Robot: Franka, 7 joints.
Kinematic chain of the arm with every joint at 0, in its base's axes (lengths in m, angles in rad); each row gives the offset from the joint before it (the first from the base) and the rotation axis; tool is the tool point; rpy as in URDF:
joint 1: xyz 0 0 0.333 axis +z
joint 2: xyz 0 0 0 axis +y
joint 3: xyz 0 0 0.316 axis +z
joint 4: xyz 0.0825 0 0 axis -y
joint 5: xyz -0.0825 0 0.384 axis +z
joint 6: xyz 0 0 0 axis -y
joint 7: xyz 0.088 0 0 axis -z
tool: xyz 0 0 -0.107 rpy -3.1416 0 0
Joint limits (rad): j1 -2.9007..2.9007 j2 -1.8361..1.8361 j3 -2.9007..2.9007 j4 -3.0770..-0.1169 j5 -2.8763..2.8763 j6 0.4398..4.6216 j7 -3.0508..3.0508
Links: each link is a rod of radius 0.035 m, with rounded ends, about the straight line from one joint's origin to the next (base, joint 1, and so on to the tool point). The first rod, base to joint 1, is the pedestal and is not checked.
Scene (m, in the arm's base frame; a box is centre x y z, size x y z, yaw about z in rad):
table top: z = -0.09
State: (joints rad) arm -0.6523 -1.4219 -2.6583 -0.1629 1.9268 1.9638 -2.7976
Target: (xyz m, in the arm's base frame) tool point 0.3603 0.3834 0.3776
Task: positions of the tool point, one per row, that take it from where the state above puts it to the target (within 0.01 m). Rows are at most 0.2 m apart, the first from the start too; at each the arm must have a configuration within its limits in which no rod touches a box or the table.
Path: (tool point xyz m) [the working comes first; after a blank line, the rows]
Joints at the target: -2.7388 -0.5270 -2.9007 -1.6892 0.9720 0.6512 -2.7976
Straight joint move there: clear.

1: -0.5944 0.5729 0.4413
2: -0.4430 0.6742 0.4397
3: -0.2629 0.7282 0.4287
4: -0.0704 0.7247 0.4123
5: 0.1129 0.6600 0.3955
6: 0.2631 0.5405 0.3828
7: 0.3603 0.3834 0.3776

